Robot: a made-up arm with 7 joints.
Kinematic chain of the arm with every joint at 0, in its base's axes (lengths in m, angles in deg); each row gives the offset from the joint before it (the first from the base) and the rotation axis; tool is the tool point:
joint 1: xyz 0 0 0.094 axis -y
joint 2: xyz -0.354 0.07 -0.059 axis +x
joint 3: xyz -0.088 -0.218 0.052 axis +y
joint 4: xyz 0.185 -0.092 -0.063 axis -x
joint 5: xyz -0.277 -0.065 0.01 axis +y
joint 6: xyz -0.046 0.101 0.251 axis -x
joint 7: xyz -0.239 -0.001 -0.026 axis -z
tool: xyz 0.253 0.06 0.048
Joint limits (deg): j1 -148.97..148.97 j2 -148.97..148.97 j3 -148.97..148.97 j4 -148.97..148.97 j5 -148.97..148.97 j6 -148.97..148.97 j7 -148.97..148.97
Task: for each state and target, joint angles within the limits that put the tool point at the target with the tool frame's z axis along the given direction. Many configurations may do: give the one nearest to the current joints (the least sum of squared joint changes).
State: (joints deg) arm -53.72 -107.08 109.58 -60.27 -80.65 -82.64 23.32
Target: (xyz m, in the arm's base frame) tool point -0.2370 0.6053 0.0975 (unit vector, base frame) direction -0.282 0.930 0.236
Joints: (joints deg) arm -32.37 -133.69 119.26 -49.94 -73.45 -66.69 -11.15
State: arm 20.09 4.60 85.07 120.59 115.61 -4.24 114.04
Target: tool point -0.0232 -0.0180 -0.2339 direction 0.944 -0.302 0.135
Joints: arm 46.84 11.20 63.97 117.01 125.29 -11.70 100.36
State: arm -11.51 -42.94 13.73 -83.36 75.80 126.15 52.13
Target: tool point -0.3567 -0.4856 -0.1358 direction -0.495 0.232 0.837
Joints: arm 17.37 1.22 17.72 -114.75 40.88 139.64 24.17
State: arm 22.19 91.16 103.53 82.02 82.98 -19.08 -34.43
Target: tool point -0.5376 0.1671 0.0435 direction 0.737 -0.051 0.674
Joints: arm 11.50 121.86 57.28 79.21 49.12 -30.03 -33.23
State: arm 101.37 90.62 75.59 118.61 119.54 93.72 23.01
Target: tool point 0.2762 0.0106 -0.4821 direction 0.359 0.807 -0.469
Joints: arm 65.00 68.41 27.37 92.18 128.73 75.84 7.30
